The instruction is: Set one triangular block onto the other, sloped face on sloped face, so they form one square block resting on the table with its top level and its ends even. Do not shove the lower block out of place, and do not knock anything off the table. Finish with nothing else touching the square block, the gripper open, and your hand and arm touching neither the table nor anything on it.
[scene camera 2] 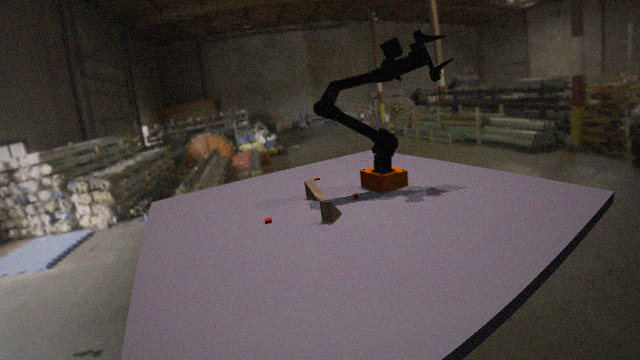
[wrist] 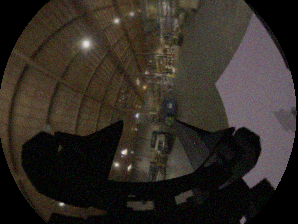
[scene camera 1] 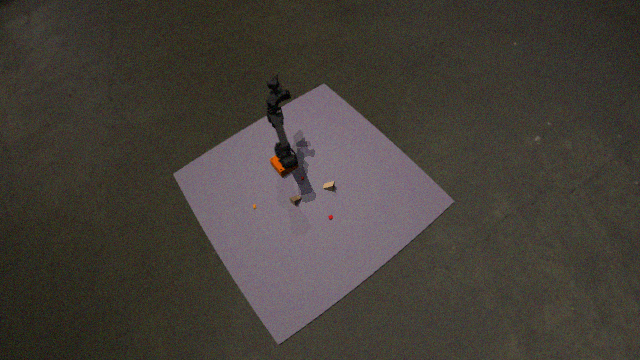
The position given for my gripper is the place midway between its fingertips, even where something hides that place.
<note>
My gripper (scene camera 2: 449, 46) is open, holding nothing.
My gripper shows as well in the wrist view (wrist: 149, 122).
</note>
